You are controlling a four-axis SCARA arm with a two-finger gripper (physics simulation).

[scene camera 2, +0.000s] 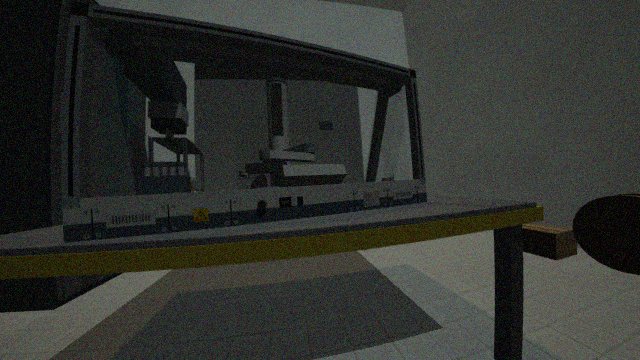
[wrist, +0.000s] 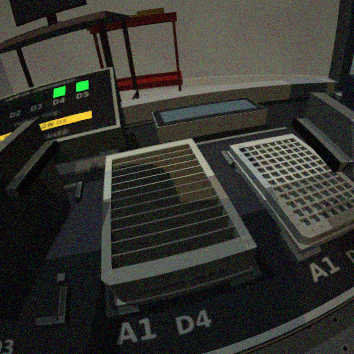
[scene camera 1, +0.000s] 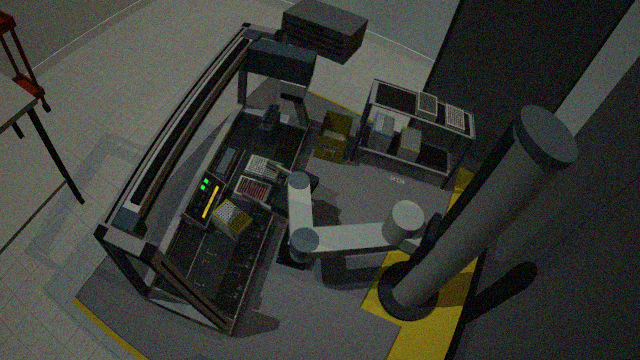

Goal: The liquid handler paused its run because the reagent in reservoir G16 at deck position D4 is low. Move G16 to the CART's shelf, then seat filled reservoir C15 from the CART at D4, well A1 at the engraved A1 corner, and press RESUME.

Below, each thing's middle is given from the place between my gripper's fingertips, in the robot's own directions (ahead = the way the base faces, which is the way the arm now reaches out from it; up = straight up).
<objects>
Now: hand 10 mm to the right of the 12-trough reservoir point(wrist: 168, 228) and 70 mm above it.
</objects>
